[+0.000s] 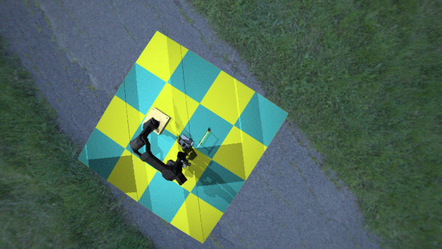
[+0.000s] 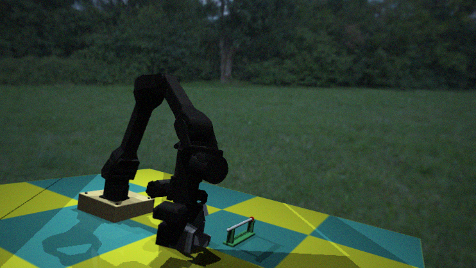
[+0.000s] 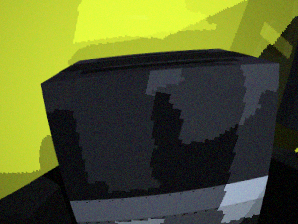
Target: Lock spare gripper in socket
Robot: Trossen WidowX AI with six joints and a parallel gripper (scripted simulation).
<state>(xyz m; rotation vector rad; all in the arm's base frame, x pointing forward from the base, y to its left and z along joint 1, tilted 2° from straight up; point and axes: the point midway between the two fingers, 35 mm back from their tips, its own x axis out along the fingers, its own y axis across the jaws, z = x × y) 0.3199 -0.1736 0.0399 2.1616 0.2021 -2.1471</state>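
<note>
Now: gripper tip 140 mm to the right of the socket and 40 mm past it. Round my gripper tip: green cradle 240 mm to the left, 70 mm ahead, 30 mm below; spare gripper 10 mm ahead, 10 mm above.
</note>
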